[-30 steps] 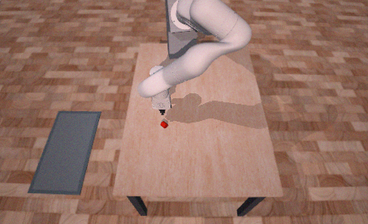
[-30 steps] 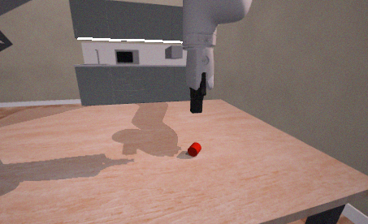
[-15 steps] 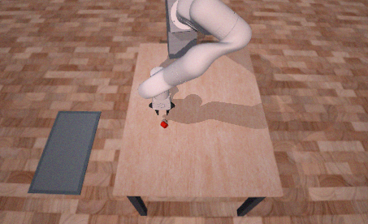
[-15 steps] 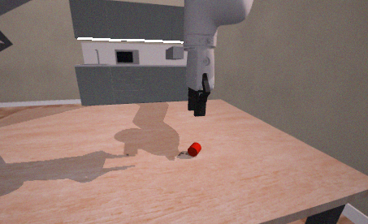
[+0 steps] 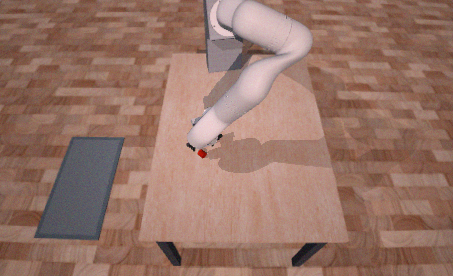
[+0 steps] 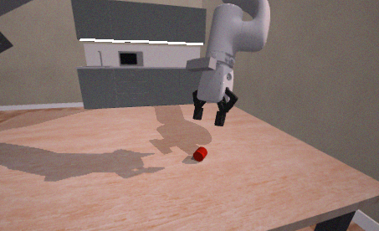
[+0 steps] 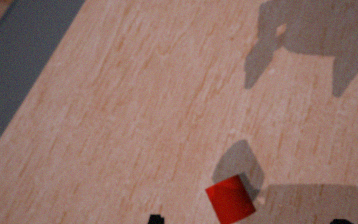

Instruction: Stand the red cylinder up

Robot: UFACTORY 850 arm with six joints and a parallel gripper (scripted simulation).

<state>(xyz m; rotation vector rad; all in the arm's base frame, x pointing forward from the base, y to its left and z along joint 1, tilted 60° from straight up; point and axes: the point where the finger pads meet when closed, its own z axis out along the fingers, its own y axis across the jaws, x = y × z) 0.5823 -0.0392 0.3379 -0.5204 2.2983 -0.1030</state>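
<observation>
The red short cylinder is 20 mm behind my hand, 20 mm to the right of it and 110 mm below it.
</observation>
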